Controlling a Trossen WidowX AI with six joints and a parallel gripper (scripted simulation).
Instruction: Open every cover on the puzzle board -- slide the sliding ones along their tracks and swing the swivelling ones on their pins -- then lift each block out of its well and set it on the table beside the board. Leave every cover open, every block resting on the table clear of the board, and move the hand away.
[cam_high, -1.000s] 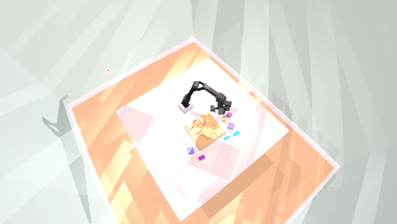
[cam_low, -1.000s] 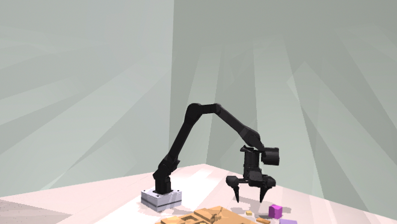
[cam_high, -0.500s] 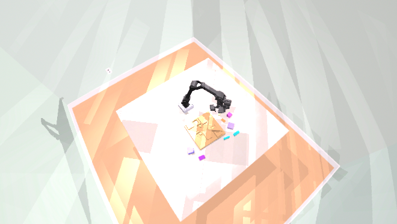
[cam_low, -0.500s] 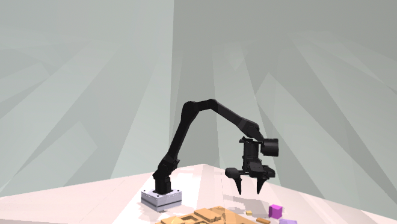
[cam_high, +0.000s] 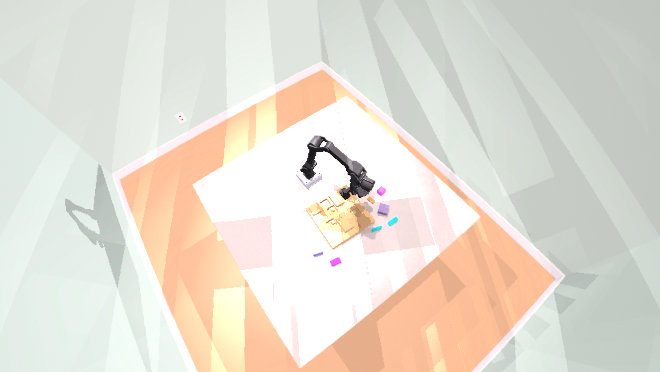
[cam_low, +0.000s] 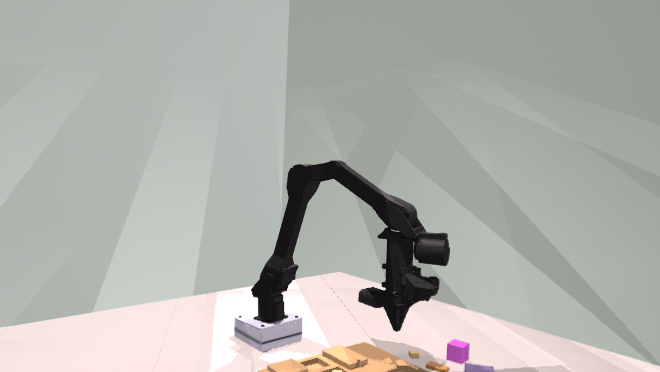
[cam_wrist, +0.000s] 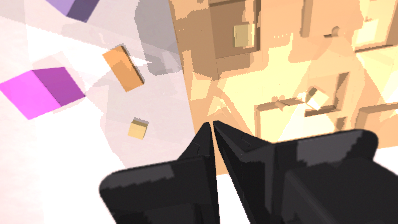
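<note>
My gripper tip is 140 mm to the left of the puzzle board and 70 mm above it. Round my gripper tip: blue-violet block: 60 mm ahead, 370 mm to the right, 70 mm below; lilac block: 160 mm ahead, 80 mm to the left, 70 mm below; small orange piece: 60 mm ahead, 70 mm to the left, 80 mm below.
</note>
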